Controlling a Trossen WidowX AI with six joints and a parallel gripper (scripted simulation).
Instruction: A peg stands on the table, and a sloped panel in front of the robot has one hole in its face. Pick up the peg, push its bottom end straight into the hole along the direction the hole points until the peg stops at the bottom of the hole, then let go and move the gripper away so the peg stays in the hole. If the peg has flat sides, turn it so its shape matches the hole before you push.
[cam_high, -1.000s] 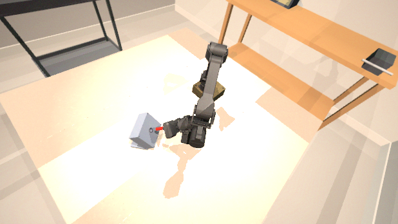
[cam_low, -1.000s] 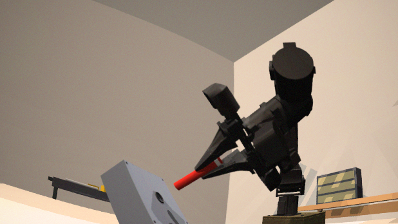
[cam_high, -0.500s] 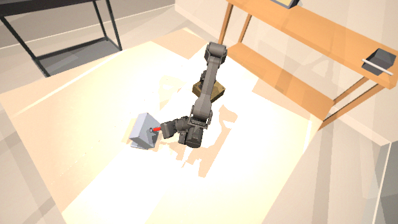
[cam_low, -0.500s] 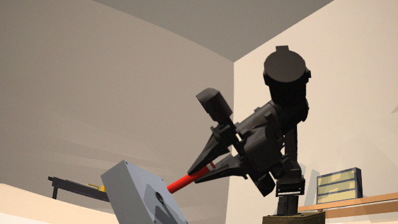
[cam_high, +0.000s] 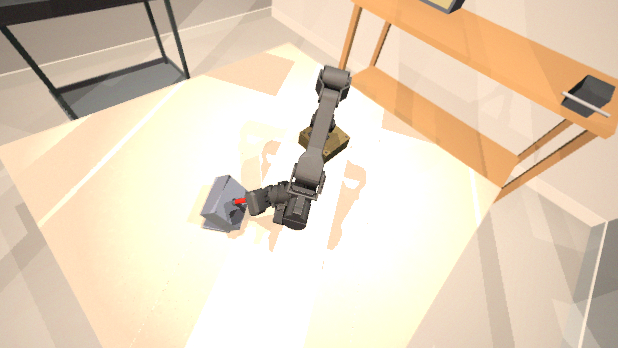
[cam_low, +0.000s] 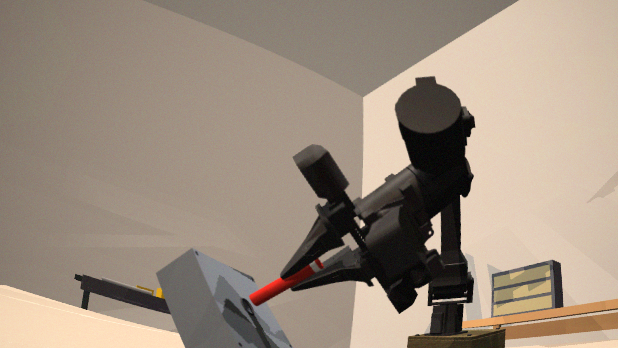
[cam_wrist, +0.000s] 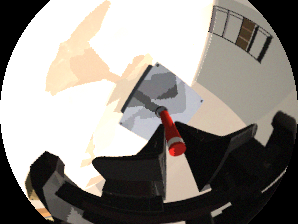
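Now: the red peg 1 cm to the left of my gripper tip, 1 cm behind it and 1 cm above it. Also, from my gripper tip: grey sloped panel 5 cm to the right, 5 cm below, 4 cm ahead.
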